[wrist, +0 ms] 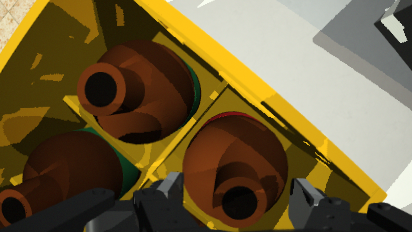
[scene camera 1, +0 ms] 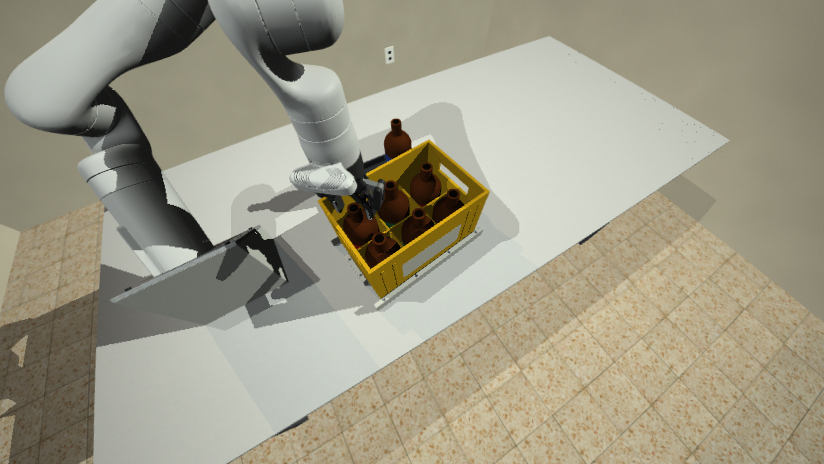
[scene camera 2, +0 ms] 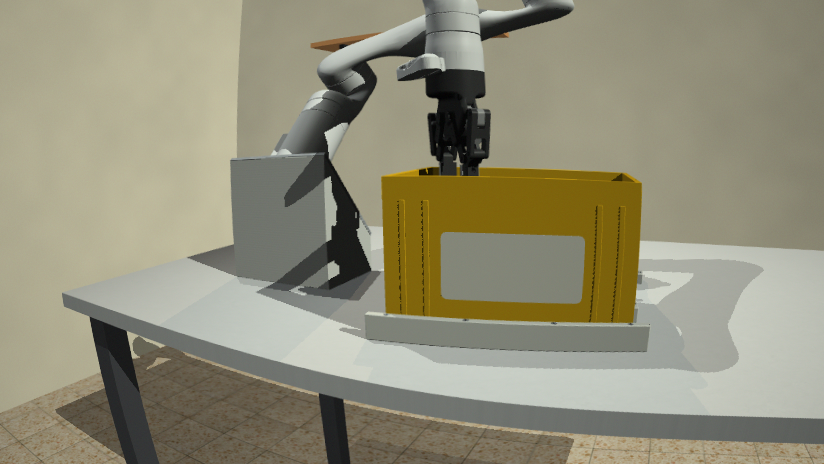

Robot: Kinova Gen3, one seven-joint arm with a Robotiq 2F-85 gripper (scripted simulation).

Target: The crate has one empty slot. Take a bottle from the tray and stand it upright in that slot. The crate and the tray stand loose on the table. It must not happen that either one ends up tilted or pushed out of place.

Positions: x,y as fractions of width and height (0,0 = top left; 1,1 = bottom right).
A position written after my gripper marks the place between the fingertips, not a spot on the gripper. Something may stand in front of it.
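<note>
Wrist view: my gripper (wrist: 0.57,0.83), a yellow crate (wrist: 0.12,0.22). Scene camera 1: the yellow crate (scene camera 1: 0.48,0.59). Scene camera 2: a low white rail (scene camera 2: 0.53,0.71).
</note>
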